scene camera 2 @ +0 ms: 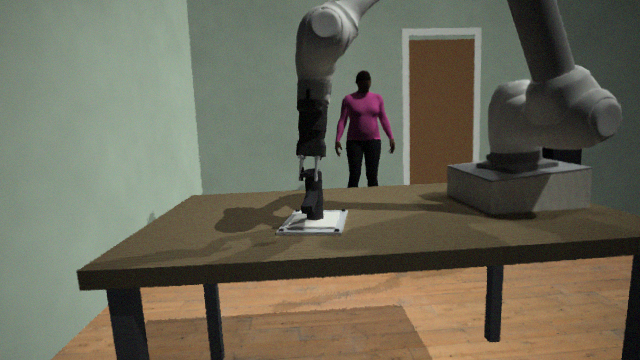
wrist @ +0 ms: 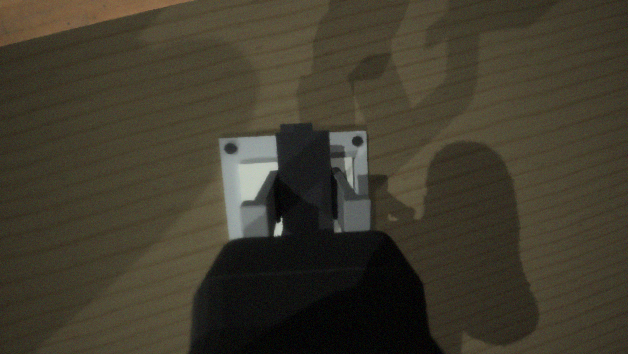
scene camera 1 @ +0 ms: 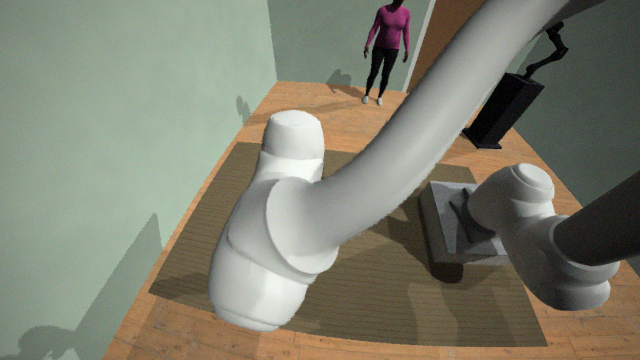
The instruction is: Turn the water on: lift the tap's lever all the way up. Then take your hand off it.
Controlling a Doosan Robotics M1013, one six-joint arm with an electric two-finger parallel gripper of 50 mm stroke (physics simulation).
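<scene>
The dark tap stands upright on a white square base plate. Its spout points towards the front in the second scene view. The tap's lever is a dark bar on top of the tap and looks about level. My gripper points down over the tap and is shut on the lever, with one finger on each side of it. In the first scene view the tap and the gripper are hidden behind the arm.
The plate lies on a brown wooden table. The arm's grey base block stands at the right. A person in a pink top stands behind the table. A green wall is on the left.
</scene>
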